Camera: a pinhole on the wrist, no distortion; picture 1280 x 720 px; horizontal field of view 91.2 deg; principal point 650.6 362.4 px. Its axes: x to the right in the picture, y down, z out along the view. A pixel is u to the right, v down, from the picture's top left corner.
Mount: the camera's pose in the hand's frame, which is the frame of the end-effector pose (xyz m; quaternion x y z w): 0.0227 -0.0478 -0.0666 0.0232 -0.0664 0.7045 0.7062
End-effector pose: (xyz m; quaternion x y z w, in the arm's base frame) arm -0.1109 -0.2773 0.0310 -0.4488 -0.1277 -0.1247 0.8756
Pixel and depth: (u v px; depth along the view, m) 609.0 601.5 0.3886
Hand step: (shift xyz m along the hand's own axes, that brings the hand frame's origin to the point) -0.1490 -0.1215 0.3059
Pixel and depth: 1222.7 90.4 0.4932
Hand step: 0.2056 0.3351 0.4917
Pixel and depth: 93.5 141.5 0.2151
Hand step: 0.0855 -0.2651 0.1268
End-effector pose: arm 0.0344 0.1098 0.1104 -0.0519 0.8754 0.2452 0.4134
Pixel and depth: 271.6 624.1 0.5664
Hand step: -0.2475 -0.4576 0.4365
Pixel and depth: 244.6 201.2 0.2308
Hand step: 0.0681 -0.2256 0.1466
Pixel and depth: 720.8 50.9 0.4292
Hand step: 0.2093 -0.0557 0.3774
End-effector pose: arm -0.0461 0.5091 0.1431 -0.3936 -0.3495 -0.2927 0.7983
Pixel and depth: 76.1 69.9 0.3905
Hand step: 0.1813 -0.4534 0.2858
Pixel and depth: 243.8 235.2 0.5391
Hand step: 0.0995 -0.4637 0.4296
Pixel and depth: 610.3 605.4 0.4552
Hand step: -0.1812 -0.1332 0.3697
